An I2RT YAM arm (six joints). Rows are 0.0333 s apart.
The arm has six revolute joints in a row. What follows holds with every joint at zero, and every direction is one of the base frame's.
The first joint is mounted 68 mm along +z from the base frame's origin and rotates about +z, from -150 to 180 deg.
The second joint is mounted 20 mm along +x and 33.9 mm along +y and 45.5 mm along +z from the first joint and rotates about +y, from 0 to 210 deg.
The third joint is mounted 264 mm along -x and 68.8 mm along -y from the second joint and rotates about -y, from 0 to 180 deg.
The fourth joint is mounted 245 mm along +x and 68.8 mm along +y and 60 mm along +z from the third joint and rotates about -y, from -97 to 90 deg.
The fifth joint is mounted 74 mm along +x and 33.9 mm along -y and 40.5 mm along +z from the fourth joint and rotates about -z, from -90 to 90 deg.
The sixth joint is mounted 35.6 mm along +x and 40.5 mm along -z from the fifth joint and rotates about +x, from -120 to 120 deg.
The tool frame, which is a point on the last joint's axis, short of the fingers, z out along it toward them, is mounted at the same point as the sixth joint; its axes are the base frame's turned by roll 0, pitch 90 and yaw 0 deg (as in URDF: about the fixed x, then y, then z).
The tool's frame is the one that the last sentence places.
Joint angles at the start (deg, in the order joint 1, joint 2, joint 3, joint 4, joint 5, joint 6):
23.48, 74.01, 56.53, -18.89, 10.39, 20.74
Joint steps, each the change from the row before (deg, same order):
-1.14, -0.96, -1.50, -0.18, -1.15, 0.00
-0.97, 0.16, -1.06, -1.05, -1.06, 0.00
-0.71, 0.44, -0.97, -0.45, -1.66, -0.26
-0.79, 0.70, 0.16, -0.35, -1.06, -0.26
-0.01, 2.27, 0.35, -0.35, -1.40, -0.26
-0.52, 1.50, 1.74, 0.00, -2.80, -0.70
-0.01, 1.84, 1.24, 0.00, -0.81, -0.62
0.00, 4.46, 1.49, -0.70, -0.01, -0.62
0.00, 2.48, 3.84, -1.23, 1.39, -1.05
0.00, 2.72, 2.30, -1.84, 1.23, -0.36
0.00, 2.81, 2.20, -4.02, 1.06, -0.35
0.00, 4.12, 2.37, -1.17, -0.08, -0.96
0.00, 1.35, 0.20, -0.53, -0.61, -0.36
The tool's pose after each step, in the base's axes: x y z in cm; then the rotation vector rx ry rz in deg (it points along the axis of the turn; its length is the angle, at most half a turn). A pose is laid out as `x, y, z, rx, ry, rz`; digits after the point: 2 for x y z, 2 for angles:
26.27, 10.18, 28.15, 3.33, 127.08, 13.66
26.19, 9.71, 27.29, 3.67, 129.43, 13.36
26.19, 9.44, 26.45, 3.19, 131.54, 13.94
26.46, 9.20, 26.17, 3.21, 132.57, 14.24
26.99, 9.48, 25.28, 2.13, 135.07, 14.84
27.71, 9.64, 25.56, 0.53, 135.31, 17.51
28.36, 9.92, 25.38, -0.60, 136.00, 17.94
29.56, 10.34, 23.89, -1.39, 139.58, 16.47
30.80, 10.68, 24.58, -2.02, 139.13, 14.40
31.66, 10.90, 24.16, -2.00, 141.09, 12.03
32.18, 11.02, 23.34, -2.25, 145.36, 8.96
33.36, 11.44, 22.14, -3.72, 148.15, 7.62
33.55, 11.54, 21.40, -4.53, 149.88, 7.64

